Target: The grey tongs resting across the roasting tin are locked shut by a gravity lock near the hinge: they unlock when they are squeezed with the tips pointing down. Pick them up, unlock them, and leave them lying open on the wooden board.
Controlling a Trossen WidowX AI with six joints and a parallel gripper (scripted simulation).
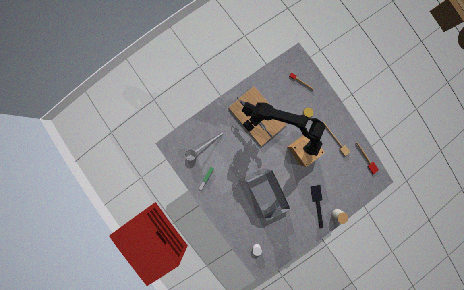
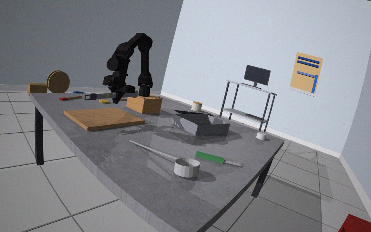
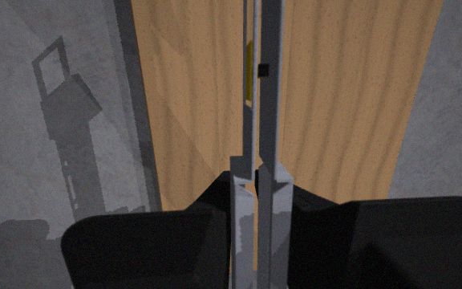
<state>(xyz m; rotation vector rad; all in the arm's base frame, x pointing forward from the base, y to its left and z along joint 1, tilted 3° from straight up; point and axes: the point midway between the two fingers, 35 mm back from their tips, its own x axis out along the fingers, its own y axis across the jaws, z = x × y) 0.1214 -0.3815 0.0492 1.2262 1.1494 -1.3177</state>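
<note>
My gripper tip is 50 mm past the wooden board, 10 mm to the left of it and 80 mm above it. Round my gripper tip: black spatula 90 mm ahead, 760 mm to the left, 80 mm below; then grey roasting tin 290 mm ahead, 430 mm to the left, 60 mm below; then green-handled tool 530 mm ahead, 40 mm to the left, 80 mm below.
</note>
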